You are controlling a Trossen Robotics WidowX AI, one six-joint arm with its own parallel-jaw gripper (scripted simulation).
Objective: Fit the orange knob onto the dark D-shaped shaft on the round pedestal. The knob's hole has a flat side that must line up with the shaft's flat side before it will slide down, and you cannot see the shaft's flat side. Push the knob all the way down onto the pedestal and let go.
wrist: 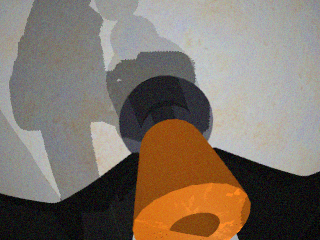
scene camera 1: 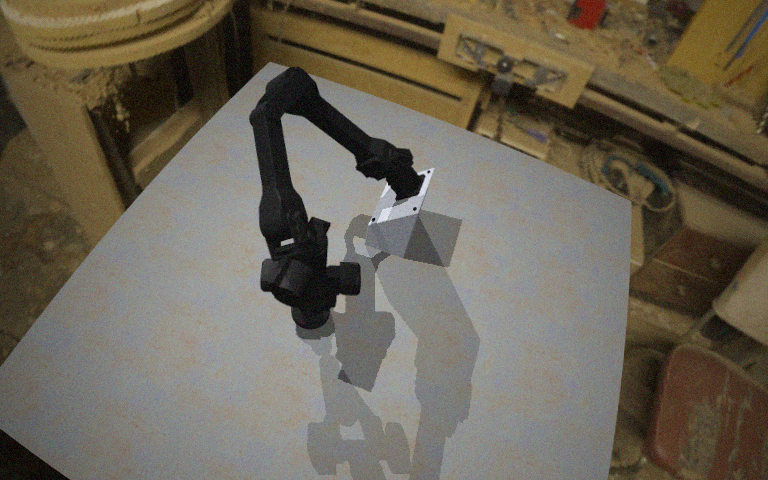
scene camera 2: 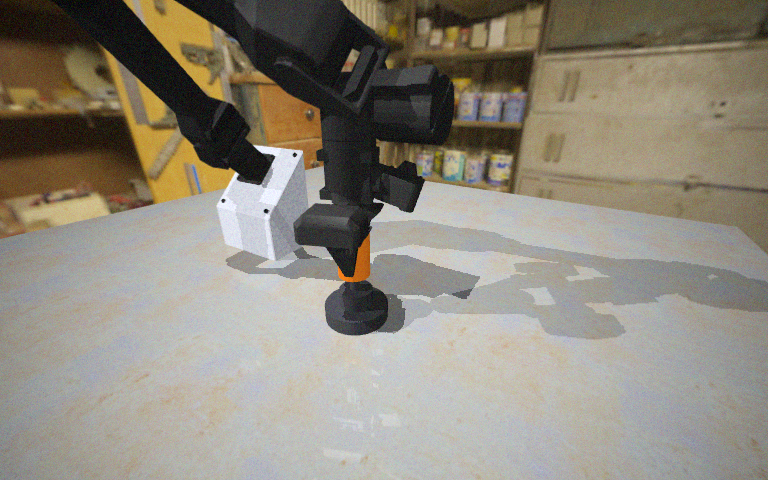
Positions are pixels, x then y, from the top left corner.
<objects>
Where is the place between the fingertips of the gripper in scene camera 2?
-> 353, 267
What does the gripper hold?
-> An orange knob.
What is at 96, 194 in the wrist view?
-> The gripper.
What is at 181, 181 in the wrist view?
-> An orange knob.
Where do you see a dark pedestal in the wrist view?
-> At 161, 98
</objects>
